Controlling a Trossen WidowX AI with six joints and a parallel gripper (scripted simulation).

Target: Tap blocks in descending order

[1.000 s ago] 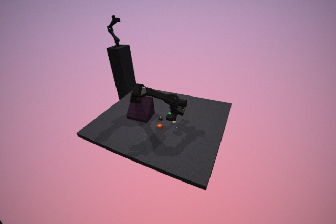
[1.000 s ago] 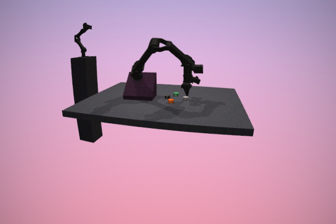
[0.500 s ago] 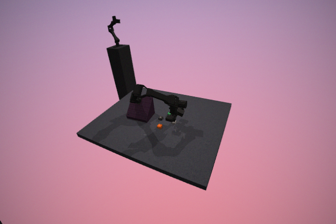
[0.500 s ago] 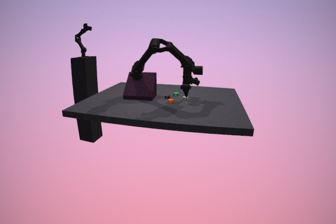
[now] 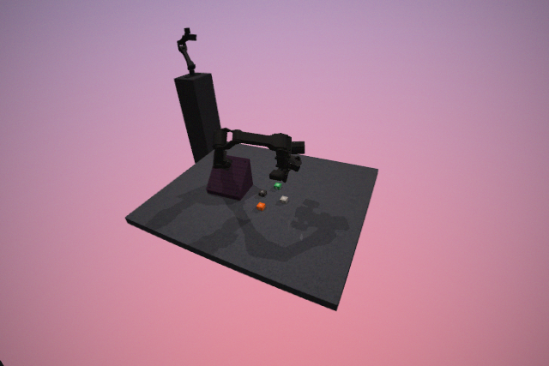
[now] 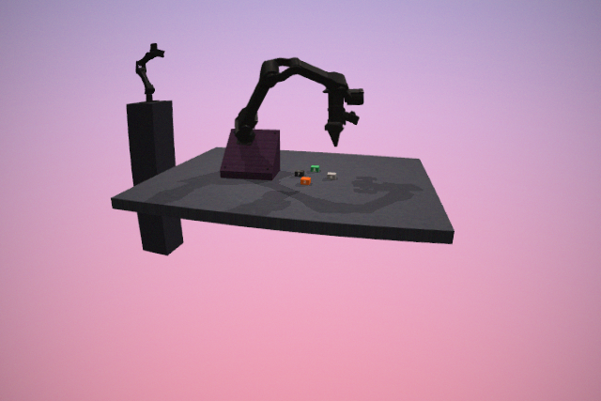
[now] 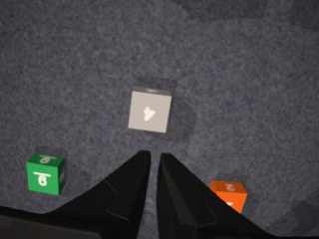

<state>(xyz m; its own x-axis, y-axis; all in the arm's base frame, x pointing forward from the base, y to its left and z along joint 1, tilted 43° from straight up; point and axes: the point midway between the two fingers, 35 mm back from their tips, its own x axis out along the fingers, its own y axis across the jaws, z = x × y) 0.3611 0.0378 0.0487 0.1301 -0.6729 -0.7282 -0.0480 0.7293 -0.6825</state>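
Right now my gripper tip is 90 mm past the orange block marked 2, 90 mm to the left of it and 120 mm above it. From my gripper tip the other things lie so: black block: 140 mm behind, 120 mm below; then green block: 100 mm behind, 90 mm to the left, 120 mm below; then grey block marked 4: 10 mm behind, 120 mm below.
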